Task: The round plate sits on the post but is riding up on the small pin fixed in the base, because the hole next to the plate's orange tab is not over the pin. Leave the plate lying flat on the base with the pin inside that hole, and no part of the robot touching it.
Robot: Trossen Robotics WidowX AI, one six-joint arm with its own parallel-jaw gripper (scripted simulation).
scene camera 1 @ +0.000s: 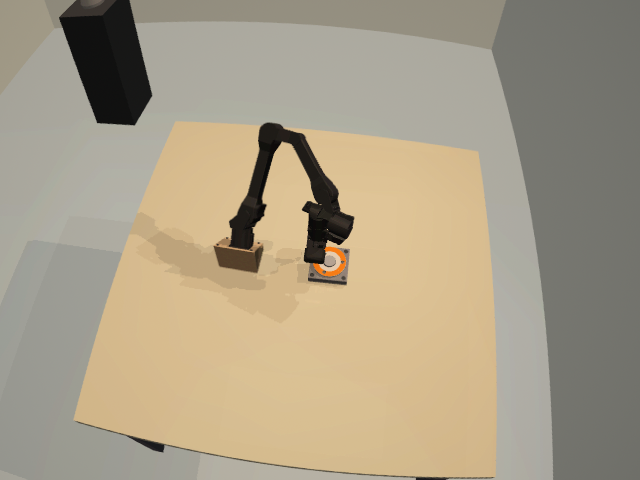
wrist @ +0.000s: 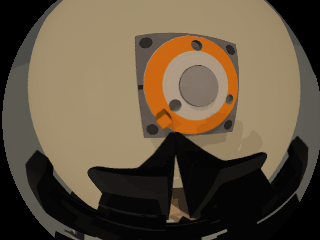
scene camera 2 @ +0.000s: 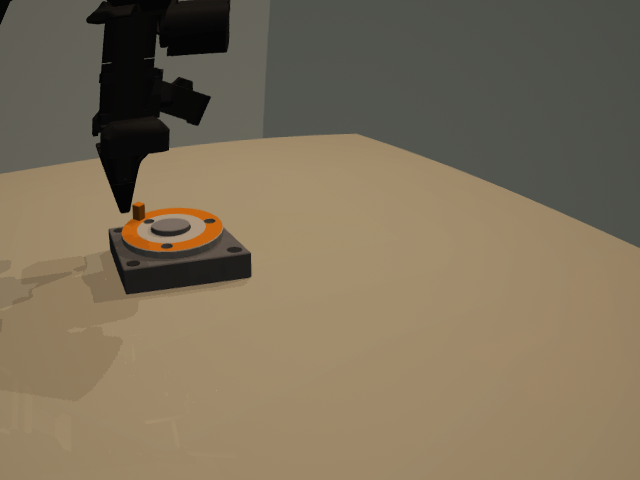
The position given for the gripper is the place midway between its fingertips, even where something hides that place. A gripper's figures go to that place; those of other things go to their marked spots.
Scene:
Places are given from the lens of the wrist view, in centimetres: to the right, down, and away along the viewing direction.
gripper [wrist: 174,136]: 1, 2, 10
dark square base [wrist: 145,44]: -2, -8, 9

